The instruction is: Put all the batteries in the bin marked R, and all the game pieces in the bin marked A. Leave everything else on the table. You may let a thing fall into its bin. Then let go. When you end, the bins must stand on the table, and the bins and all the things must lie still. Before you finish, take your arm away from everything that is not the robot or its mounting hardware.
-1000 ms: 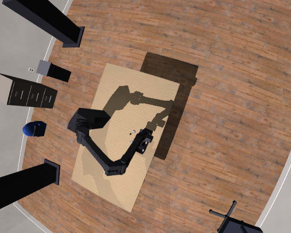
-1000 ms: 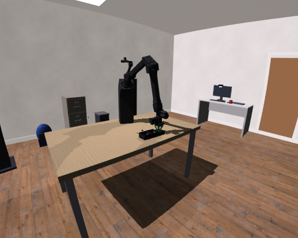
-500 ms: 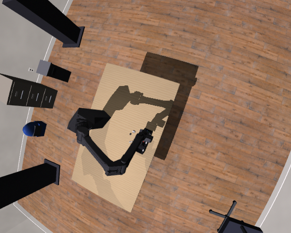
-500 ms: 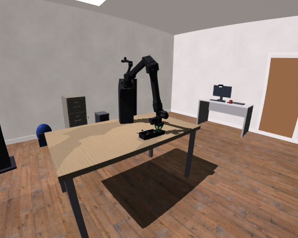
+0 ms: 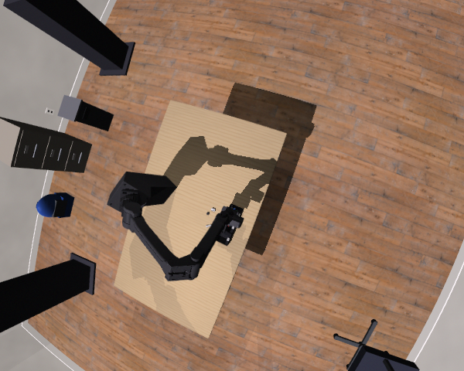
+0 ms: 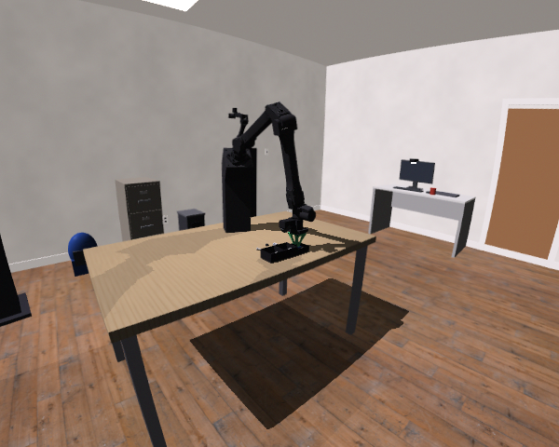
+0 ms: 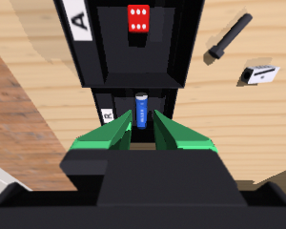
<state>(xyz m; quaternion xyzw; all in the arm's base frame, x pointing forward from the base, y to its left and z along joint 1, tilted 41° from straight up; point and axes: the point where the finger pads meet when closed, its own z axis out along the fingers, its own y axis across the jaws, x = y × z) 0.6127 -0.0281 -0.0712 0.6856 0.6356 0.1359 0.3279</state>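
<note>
My hand is 1 cm to the right of the blue battery and 2 cm above it. From my hand the other things lie so: black bolt (9 cm behind, 5 cm to the right, 3 cm below); black divided bin (1 cm behind, 8 cm to the right, 1 cm below); red die (1 cm behind, 8 cm to the right, 2 cm below).
</note>
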